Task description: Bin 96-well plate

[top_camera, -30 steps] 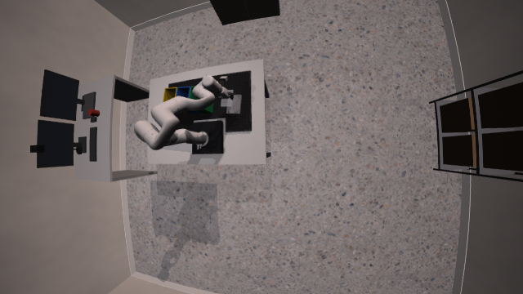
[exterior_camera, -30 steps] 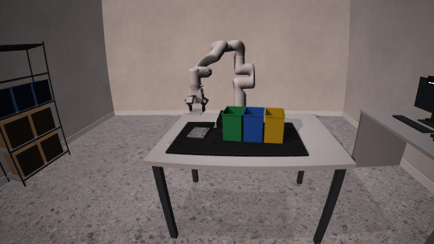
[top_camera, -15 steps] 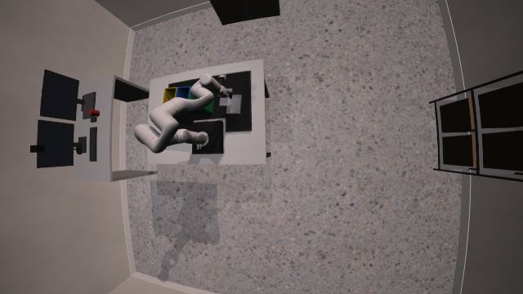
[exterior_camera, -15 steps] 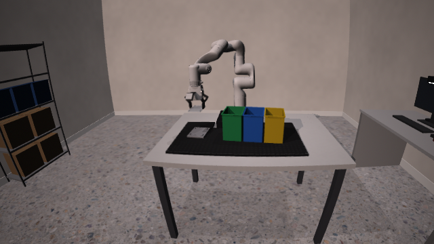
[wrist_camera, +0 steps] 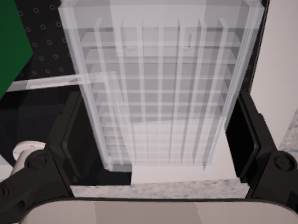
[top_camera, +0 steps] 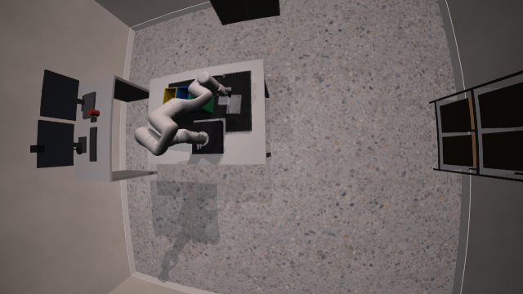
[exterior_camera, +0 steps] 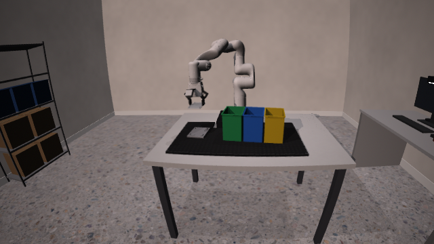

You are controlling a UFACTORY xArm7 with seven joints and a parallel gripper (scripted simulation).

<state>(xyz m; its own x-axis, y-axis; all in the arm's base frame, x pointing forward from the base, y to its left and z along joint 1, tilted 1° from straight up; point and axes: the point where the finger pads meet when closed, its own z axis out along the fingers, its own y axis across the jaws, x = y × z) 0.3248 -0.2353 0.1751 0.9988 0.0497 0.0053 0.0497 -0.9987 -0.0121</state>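
My gripper is now 10 mm past the blue bin, 390 mm to the right of it and 130 mm above it. From my hand the other things lie so: 96-well plate (10 mm below); then green bin (10 mm behind, 250 mm to the left, 130 mm below); then grey plate nest (210 mm below).
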